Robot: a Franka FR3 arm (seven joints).
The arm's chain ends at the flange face. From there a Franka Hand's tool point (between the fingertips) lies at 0.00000 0.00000 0.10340 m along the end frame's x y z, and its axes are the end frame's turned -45 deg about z.
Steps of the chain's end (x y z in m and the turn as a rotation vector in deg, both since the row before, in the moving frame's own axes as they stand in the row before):
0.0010 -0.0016 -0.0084 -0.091 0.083 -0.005
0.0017 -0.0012 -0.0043 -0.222 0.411 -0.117
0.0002 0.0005 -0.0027 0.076 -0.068 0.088
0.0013 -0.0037 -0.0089 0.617 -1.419 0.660
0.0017 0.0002 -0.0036 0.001 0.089 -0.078
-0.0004 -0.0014 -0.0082 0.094 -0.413 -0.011
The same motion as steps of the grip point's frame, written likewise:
0.0018 -0.0002 -0.0084 -0.123 -0.006 -0.005
0.0023 0.0012 -0.0043 -0.448 0.134 -0.117
-0.0002 0.0003 -0.0027 0.102 0.006 0.088
0.0025 -0.0043 -0.0089 1.440 -0.567 0.660
0.0012 0.0015 -0.0036 -0.062 0.064 -0.078
0.0003 -0.0019 -0.0082 0.359 -0.226 -0.011

